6 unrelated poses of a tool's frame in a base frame.
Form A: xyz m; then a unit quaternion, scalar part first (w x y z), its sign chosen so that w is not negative.
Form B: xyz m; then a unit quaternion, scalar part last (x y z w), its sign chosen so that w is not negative. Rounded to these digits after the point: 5 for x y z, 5 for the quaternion.
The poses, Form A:
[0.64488 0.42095 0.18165 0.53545 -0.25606 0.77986 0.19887]
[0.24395 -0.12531 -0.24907 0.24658 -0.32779 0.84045 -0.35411]
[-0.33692 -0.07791 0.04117 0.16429 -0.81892 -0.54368 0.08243]
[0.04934 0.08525 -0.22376 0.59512 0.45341 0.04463 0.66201]
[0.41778 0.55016 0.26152 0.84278 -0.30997 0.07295 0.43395]
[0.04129 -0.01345 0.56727 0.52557 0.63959 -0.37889 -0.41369]
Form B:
[0.64488 0.42095 0.18165 -0.25606 0.77986 0.19887 0.53545]
[0.24395 -0.12531 -0.24907 -0.32779 0.84045 -0.35411 0.24658]
[-0.33692 -0.07791 0.04117 -0.81892 -0.54368 0.08243 0.16429]
[0.04934 0.08525 -0.22376 0.45341 0.04463 0.66201 0.59512]
[0.41778 0.55016 0.26152 -0.30997 0.07295 0.43395 0.84278]
[0.04129 -0.01345 0.56727 0.63959 -0.37889 -0.41369 0.52557]

